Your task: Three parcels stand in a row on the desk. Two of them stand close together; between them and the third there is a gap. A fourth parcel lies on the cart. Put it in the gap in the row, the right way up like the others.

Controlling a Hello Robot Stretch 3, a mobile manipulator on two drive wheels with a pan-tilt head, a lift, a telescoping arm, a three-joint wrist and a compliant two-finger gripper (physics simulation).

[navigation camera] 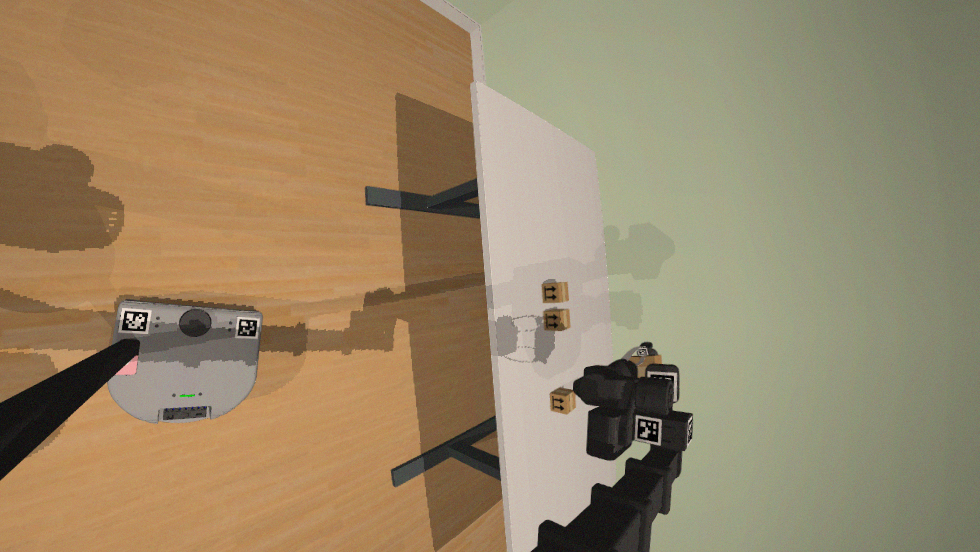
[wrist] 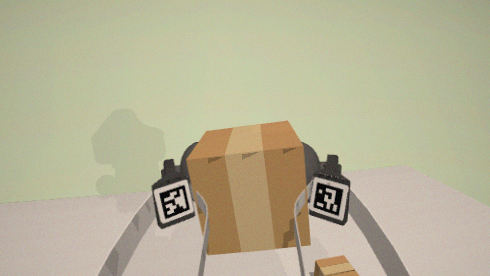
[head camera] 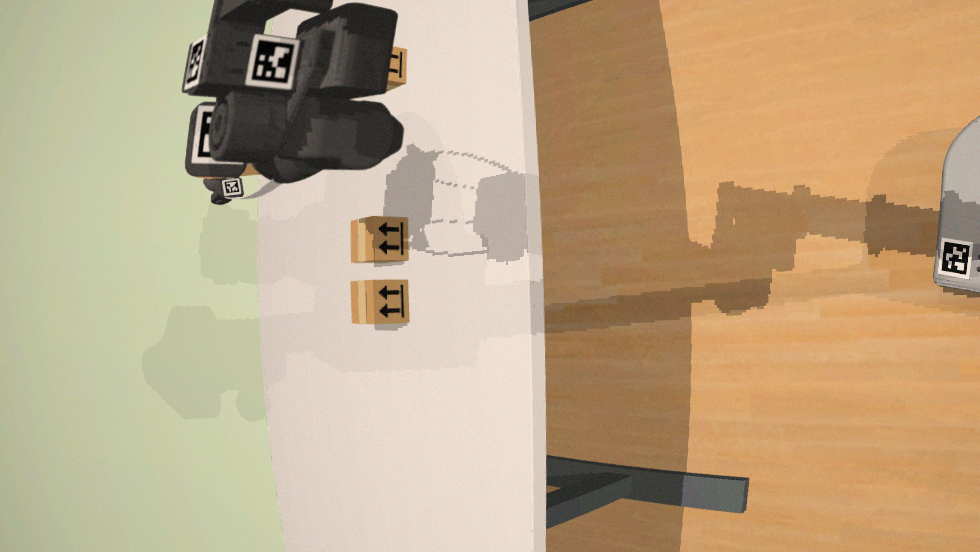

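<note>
My gripper is shut on the fourth parcel, a brown box with a lighter tape strip, and holds it raised above the desk. Its tape runs over the top and down the face towards the wrist camera; no arrows show on it. On the desk, two parcels stand close together, arrows upright. The third parcel stands apart, partly hidden by my wrist in the head view. One row parcel shows at the wrist view's bottom edge.
My arm reaches in over the desk. A pale green wall stands behind the desk. Dark desk legs reach out below the front edge. My base stands on the wood floor. The cart does not show.
</note>
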